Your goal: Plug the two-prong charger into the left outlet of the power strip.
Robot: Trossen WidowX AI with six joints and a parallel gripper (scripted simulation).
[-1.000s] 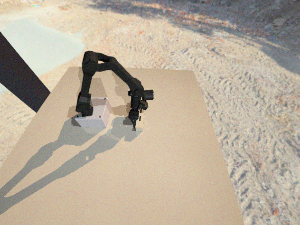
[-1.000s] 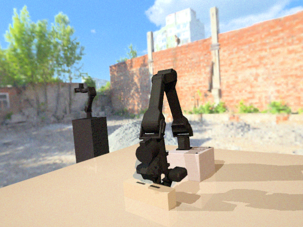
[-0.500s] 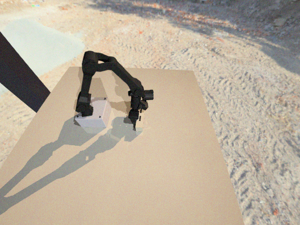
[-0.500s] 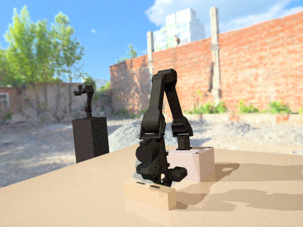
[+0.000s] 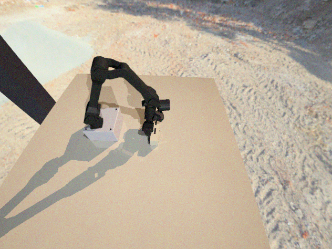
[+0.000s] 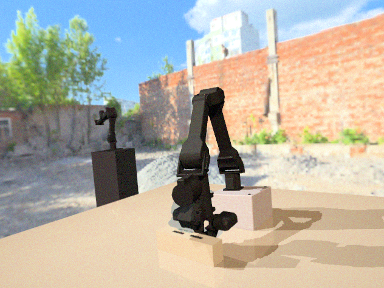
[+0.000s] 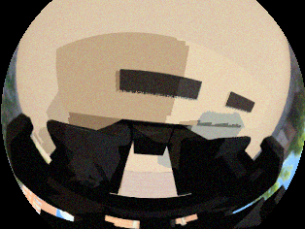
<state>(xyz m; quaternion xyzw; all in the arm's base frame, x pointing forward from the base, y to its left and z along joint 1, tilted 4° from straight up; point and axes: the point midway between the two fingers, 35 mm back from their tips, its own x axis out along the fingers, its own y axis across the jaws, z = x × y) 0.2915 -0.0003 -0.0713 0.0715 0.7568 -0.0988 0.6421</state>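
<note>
Right now my gripper tip is 2 cm short of the black two-prong charger and 1 cm below it.
</note>
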